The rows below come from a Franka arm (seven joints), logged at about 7 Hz.
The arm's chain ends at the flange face. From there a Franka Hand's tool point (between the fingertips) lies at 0.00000 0.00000 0.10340 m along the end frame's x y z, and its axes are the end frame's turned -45 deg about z.
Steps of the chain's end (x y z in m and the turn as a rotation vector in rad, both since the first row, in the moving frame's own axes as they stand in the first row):
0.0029 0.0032 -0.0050 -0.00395 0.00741 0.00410
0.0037 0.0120 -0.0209 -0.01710 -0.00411 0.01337
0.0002 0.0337 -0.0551 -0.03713 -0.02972 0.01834
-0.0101 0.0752 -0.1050 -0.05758 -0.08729 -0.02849
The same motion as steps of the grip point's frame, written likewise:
0.0000 0.0051 -0.0050 -0.00803 0.00245 0.00410
-0.0074 0.0120 -0.0209 -0.00919 -0.01500 0.01337
-0.0286 0.0245 -0.0552 -0.00524 -0.04727 0.01834
-0.0709 0.0440 -0.1056 0.02101 -0.10244 -0.02849

